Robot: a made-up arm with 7 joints. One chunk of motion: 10 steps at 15 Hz.
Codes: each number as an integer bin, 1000 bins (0 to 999) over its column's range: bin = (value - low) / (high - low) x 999, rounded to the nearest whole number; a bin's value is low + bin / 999 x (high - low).
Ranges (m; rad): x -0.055..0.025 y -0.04..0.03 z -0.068..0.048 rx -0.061..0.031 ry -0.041..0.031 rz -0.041..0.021
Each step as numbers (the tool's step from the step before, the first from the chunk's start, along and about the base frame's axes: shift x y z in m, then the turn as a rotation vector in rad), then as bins.
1 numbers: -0.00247 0.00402 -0.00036 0.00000 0.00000 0.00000
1 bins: 656 628 583 662 569 661
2 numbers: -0.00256 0.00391 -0.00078 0.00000 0.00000 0.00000
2 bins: 655 627 579 662 569 661
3 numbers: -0.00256 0.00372 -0.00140 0.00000 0.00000 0.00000
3 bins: 655 624 574 662 569 661
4 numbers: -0.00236 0.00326 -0.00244 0.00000 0.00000 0.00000
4 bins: 657 617 565 662 569 661
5 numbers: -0.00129 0.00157 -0.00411 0.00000 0.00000 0.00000
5 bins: 671 593 550 662 569 661
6 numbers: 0.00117 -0.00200 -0.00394 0.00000 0.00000 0.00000
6 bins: 701 542 552 662 569 661
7 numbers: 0.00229 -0.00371 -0.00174 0.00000 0.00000 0.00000
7 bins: 715 518 571 662 569 661
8 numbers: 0.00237 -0.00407 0.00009 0.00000 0.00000 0.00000
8 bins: 716 513 586 662 569 661
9 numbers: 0.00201 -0.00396 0.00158 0.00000 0.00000 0.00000
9 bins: 712 514 599 662 569 661
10 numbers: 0.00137 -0.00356 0.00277 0.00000 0.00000 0.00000
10 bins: 704 520 609 662 569 661
